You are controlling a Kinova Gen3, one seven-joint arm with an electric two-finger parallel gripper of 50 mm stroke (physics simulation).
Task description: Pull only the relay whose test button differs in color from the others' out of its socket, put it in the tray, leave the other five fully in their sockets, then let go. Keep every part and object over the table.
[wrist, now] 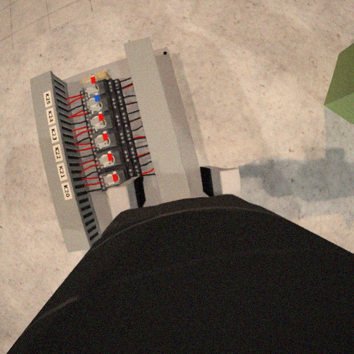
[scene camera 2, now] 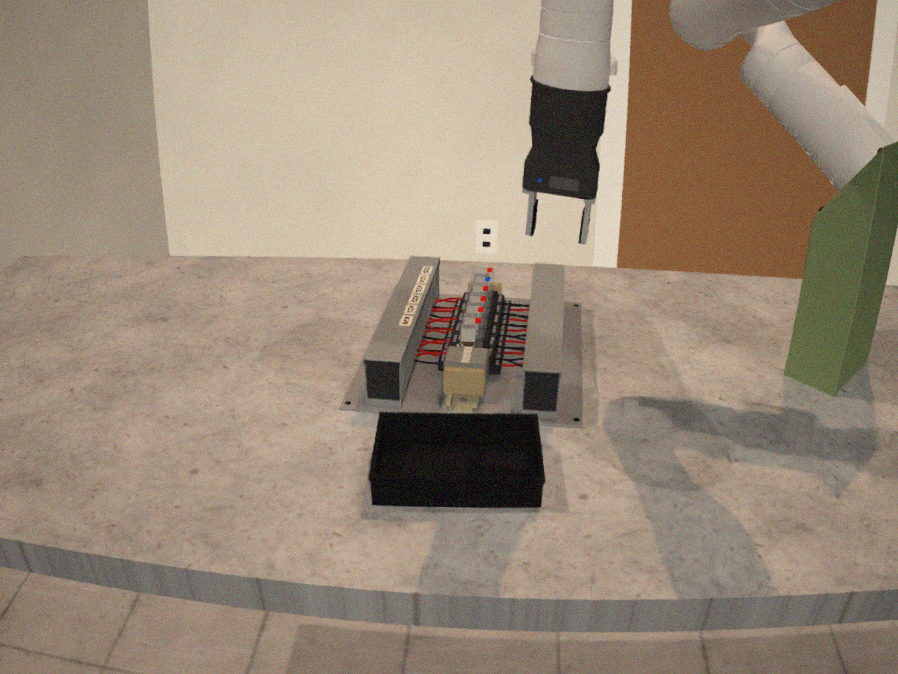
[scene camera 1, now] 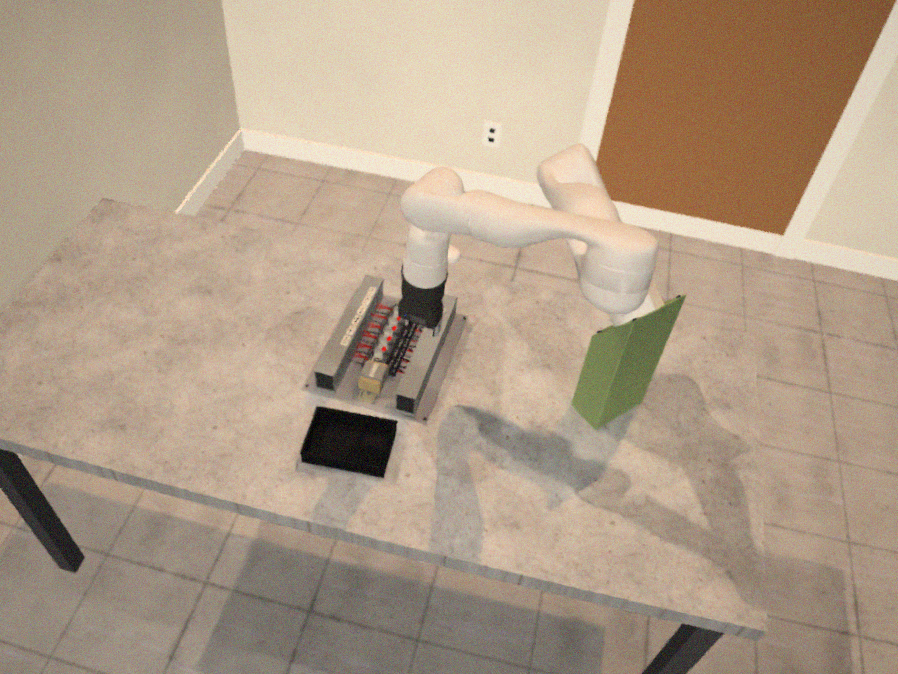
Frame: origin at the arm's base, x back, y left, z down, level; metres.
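Seen in the pictures: gripper, fingertip midpoint: (scene camera 2: pixel 556 236) (scene camera 1: pixel 422 327); arm's base, origin of the base link: (scene camera 2: pixel 867 170) (scene camera 1: pixel 637 316).
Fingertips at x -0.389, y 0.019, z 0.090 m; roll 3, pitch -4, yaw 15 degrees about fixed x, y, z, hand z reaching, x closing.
Note:
Pixels of each thing's top centre, then the offset from my fingertips to it. "spot": a spot on its surface instead.
- relay with the blue button, middle of its top: (scene camera 2: pixel 481 278) (scene camera 1: pixel 400 307) dy -0.157, dx -0.070, dz +0.118 m
- black tray, surface spot: (scene camera 2: pixel 456 493) (scene camera 1: pixel 342 465) spot: dy +0.222, dx -0.113, dz +0.170 m
- beige terminal block, middle of its top: (scene camera 2: pixel 466 354) (scene camera 1: pixel 373 370) dy +0.007, dx -0.095, dz +0.141 m
The relay with the blue button (scene camera 2: pixel 486 280) (wrist: pixel 96 103) stands in its socket, second from the far end of the row, level with label K24. The other five relays, such as a middle one (wrist: pixel 104 139), have red buttons and stand in their sockets. My gripper (scene camera 2: pixel 557 239) (wrist: pixel 172 183) is open and empty, high above the panel. In the wrist view its fingers lie to either side of the right-hand duct, near the K20 end. In scene view 1 its fingers are hard to make out. The black tray (scene camera 1: pixel 343 467) (scene camera 2: pixel 456 493) is empty, in front of the panel.
Two raised grey wire ducts, left (scene camera 1: pixel 348 326) (scene camera 2: pixel 401 311) (wrist: pixel 54 160) and right (scene camera 1: pixel 433 366) (scene camera 2: pixel 544 319) (wrist: pixel 156 115), flank the relay row. A beige terminal block (scene camera 1: pixel 372 378) (scene camera 2: pixel 464 378) stands at its near end. A tall green block (scene camera 1: pixel 623 370) (scene camera 2: pixel 834 304) (wrist: pixel 342 85) stands to the right.

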